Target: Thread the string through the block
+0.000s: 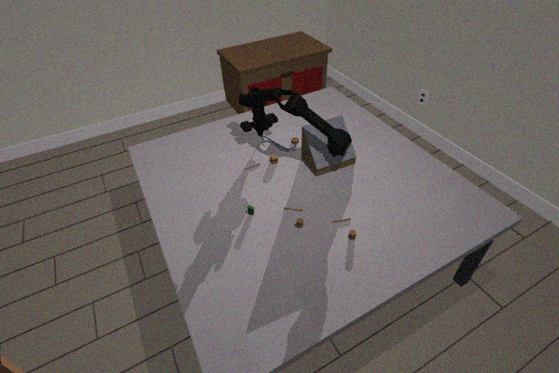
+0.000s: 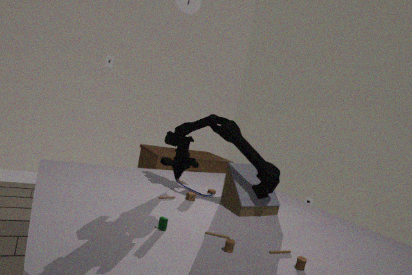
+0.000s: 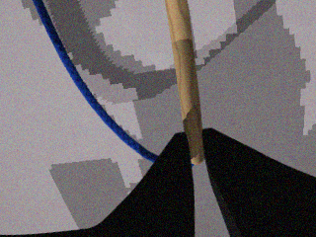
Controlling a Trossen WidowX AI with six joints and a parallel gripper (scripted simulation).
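My gripper tip is 30 mm short of the wooden block, 190 mm to the right of it and 20 mm above it. From my gripper tip the other things lie so: green cube 290 mm ahead, 420 mm to the left, 10 mm below; then round wooden button 150 mm behind, 110 mm to the left, 30 mm below.
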